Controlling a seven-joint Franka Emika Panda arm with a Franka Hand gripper.
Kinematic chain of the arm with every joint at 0, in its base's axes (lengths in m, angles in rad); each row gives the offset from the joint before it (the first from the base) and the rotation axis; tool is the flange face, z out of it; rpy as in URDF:
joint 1: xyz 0 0 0.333 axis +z
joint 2: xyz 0 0 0 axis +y
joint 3: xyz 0 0 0.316 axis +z
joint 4: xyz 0.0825 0 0 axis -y
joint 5: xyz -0.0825 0 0.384 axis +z
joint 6: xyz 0 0 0 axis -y
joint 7: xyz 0.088 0 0 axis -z
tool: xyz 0 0 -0.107 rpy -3.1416 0 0
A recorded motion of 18 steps. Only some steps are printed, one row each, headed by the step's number.
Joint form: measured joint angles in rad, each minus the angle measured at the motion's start. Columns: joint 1, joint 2, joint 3, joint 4, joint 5, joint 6, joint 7.
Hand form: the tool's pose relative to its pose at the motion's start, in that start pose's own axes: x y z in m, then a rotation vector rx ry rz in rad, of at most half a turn. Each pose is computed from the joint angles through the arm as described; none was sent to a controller.
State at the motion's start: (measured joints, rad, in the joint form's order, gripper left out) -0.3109 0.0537 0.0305 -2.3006 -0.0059 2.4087 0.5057
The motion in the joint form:
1: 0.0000 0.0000 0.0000 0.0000 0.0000 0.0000 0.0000
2: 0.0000 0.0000 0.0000 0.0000 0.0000 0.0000 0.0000
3: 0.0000 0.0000 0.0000 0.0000 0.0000 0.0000 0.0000
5: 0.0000 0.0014 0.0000 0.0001 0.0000 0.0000 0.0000
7: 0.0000 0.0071 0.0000 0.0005 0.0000 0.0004 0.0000
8: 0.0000 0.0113 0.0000 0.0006 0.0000 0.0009 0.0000
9: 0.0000 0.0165 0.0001 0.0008 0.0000 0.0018 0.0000
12: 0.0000 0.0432 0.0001 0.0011 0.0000 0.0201 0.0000
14: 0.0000 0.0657 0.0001 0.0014 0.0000 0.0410 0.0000
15: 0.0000 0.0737 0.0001 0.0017 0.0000 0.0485 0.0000
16: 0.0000 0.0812 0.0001 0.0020 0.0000 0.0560 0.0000
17: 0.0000 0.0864 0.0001 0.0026 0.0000 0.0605 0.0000
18: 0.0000 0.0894 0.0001 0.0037 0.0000 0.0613 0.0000
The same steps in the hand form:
1: 0.0000 0.0000 0.0000 0.0000 0.0000 0.0000
2: 0.0000 0.0000 0.0000 0.0000 0.0000 0.0000
3: 0.0000 0.0000 0.0000 0.0000 0.0000 0.0000
5: 0.0000 0.0000 0.0007 -0.0006 -0.0012 0.0000
7: 0.0000 0.0000 0.0035 -0.0028 -0.0055 0.0000
8: -0.0001 0.0000 0.0056 -0.0044 -0.0088 0.0000
9: -0.0001 0.0000 0.0081 -0.0062 -0.0124 -0.0001
12: 0.0006 -0.0005 0.0204 -0.0093 -0.0200 -0.0001
14: 0.0015 -0.0010 0.0303 -0.0093 -0.0215 -0.0001
15: 0.0019 -0.0013 0.0337 -0.0091 -0.0218 -0.0001
16: 0.0022 -0.0015 0.0369 -0.0087 -0.0216 -0.0001
17: 0.0025 -0.0016 0.0390 -0.0086 -0.0218 -0.0001
18: 0.0028 -0.0018 0.0401 -0.0091 -0.0228 0.0000

